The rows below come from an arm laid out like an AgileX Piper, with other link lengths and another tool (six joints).
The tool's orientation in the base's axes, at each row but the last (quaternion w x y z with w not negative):
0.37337, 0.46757, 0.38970, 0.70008
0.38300, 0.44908, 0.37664, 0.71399
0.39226, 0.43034, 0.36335, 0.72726
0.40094, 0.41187, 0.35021, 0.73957
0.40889, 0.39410, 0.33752, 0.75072
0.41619, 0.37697, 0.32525, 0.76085
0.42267, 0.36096, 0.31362, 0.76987
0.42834, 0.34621, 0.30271, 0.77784
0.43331, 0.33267, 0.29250, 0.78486
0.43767, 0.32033, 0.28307, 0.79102
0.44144, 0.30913, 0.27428, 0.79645
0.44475, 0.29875, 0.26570, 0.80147
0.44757, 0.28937, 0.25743, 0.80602
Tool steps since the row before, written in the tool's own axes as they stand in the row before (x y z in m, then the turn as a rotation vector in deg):
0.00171, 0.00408, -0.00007, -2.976, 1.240, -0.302
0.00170, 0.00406, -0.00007, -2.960, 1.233, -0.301
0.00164, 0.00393, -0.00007, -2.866, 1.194, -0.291
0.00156, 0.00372, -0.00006, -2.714, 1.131, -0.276
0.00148, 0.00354, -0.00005, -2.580, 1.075, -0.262
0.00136, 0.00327, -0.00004, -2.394, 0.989, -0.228
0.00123, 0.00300, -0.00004, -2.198, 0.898, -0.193
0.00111, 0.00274, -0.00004, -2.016, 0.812, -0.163
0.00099, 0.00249, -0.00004, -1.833, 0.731, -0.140
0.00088, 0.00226, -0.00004, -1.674, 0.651, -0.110
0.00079, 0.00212, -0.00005, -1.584, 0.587, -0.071
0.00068, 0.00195, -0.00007, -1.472, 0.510, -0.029
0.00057, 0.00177, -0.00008, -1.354, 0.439, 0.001
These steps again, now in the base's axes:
-0.00120, -0.00020, 0.00425, 0.363, -3.217, -0.051
-0.00143, -0.00023, 0.00416, 0.361, -3.200, -0.051
-0.00160, -0.00025, 0.00394, 0.350, -3.098, -0.049
-0.00172, -0.00025, 0.00364, 0.331, -2.934, -0.046
-0.00180, -0.00026, 0.00338, 0.315, -2.789, -0.044
-0.00181, -0.00026, 0.00304, 0.308, -2.582, -0.040
-0.00178, -0.00027, 0.00270, 0.300, -2.363, -0.036
-0.00172, -0.00027, 0.00239, 0.292, -2.160, -0.034
-0.00164, -0.00027, 0.00210, 0.275, -1.959, -0.031
-0.00155, -0.00027, 0.00185, 0.273, -1.778, -0.029
-0.00150, -0.00029, 0.00167, 0.299, -1.664, -0.026
-0.00142, -0.00032, 0.00147, 0.324, -1.524, -0.024
-0.00132, -0.00034, 0.00127, 0.334, -1.383, -0.023

